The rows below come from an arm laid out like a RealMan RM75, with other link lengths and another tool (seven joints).
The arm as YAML. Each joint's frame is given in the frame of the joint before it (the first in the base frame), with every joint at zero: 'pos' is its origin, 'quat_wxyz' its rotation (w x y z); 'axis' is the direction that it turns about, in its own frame. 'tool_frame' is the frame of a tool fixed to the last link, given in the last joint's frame.
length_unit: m
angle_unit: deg
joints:
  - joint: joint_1
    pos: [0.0, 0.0, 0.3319]
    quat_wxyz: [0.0, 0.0, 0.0, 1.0]
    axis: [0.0, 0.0, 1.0]
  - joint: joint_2
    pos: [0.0, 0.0, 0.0]
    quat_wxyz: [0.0, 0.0, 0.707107, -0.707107]
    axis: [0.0, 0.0, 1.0]
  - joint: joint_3
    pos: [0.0, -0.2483, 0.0]
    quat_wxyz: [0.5, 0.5, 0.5, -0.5]
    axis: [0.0, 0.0, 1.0]
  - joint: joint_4
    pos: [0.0, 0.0, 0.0]
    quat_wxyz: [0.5, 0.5, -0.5, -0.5]
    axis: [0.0, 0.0, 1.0]
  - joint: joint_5
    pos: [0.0, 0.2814, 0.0]
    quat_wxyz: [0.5, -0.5, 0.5, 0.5]
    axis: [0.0, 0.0, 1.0]
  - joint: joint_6
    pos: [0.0, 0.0, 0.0]
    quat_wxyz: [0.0, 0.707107, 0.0, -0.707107]
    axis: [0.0, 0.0, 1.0]
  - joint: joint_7
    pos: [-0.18, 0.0, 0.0]
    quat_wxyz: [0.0, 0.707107, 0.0, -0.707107]
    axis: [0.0, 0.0, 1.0]
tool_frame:
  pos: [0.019, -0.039, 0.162]
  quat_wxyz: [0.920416, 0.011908, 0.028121, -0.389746]
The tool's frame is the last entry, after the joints.
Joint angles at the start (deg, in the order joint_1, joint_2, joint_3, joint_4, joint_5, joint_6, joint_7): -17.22 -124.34 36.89 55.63 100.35 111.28 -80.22
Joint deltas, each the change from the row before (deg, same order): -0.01 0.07 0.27 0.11 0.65 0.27 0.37; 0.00 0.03 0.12 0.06 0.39 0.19 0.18; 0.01 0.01 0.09 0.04 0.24 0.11 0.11; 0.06 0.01 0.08 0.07 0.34 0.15 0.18; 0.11 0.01 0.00 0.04 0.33 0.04 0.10; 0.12 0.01 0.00 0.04 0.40 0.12 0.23; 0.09 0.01 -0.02 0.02 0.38 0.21 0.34; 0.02 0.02 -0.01 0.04 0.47 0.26 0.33
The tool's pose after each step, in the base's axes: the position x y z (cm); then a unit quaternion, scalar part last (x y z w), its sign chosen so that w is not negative. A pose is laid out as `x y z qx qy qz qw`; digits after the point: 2 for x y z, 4 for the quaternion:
-18.58 37.97 -0.52 0.2111 0.9012 0.2517 0.2826
-18.66 37.77 -0.69 0.2133 0.9023 0.2480 0.2808
-18.71 37.65 -0.80 0.2145 0.9030 0.2456 0.2797
-18.82 37.48 -0.93 0.2161 0.9039 0.2428 0.2779
-19.01 37.37 -1.03 0.2158 0.9051 0.2413 0.2758
-19.21 37.20 -1.15 0.2166 0.9061 0.2392 0.2734
-19.36 37.01 -1.26 0.2186 0.9068 0.2371 0.2716
-19.49 36.79 -1.39 0.2213 0.9075 0.2339 0.2696

